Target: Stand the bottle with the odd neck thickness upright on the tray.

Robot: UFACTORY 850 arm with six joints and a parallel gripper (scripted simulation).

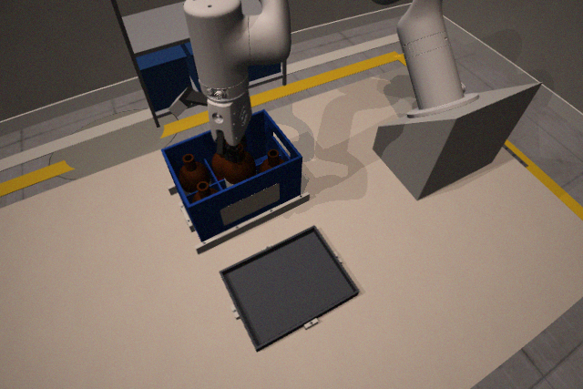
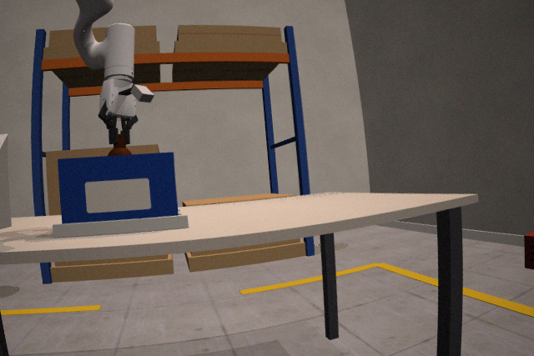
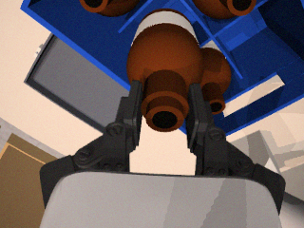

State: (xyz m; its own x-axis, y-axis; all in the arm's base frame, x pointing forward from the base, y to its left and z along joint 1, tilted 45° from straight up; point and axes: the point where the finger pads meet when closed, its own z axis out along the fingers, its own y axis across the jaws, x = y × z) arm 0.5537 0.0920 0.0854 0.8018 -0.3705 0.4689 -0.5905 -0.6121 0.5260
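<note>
Right now the brown bottle is 7 cm below my hand. Round my hand: dark grey tray: 3 cm behind, 23 cm to the left, 23 cm below; then crate: 1 cm ahead, 4 cm to the right, 15 cm below.
</note>
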